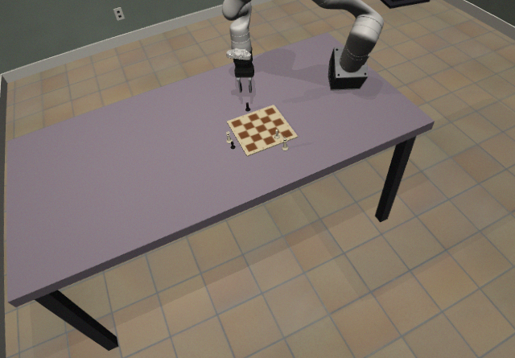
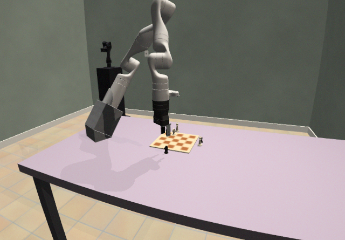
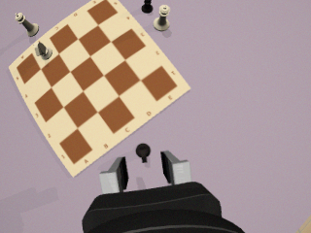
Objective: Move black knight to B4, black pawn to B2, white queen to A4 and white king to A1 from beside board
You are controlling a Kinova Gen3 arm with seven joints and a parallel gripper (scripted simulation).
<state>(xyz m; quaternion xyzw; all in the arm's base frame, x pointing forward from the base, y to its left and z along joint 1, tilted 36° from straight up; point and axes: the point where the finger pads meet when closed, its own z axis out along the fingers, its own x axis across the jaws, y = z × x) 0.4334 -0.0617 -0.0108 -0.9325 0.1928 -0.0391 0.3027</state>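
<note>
The black knight lies 100 mm below my hand. Round my hand: black pawn 200 mm to the left, 110 mm ahead, 100 mm below; chessboard 140 mm to the left, 110 mm below, 20 mm behind.
</note>
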